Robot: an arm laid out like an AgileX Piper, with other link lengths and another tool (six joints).
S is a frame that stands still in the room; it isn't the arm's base.
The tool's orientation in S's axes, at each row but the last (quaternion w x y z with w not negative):
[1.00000 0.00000 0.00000 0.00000]
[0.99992 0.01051 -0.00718 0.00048]
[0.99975 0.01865 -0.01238 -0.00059]
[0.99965 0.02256 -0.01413 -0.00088]
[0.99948 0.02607 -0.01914 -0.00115]
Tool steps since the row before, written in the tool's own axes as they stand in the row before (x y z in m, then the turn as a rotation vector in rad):
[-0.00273 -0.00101 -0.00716 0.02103 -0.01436 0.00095]
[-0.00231 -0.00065 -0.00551 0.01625 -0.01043 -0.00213]
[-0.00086 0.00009 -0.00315 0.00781 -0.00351 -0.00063]
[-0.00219 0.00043 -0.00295 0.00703 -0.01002 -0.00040]
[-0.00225 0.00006 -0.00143 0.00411 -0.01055 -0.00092]
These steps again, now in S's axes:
[-0.00273 -0.00101 -0.00716 0.02103 -0.01436 0.00095]
[-0.00223 -0.00054 -0.00556 0.01629 -0.01037 -0.00211]
[-0.00078 0.00021 -0.00316 0.00782 -0.00350 -0.00057]
[-0.00211 0.00057 -0.00299 0.00703 -0.01001 -0.00065]
[-0.00219 0.00014 -0.00151 0.00413 -0.01050 -0.00131]

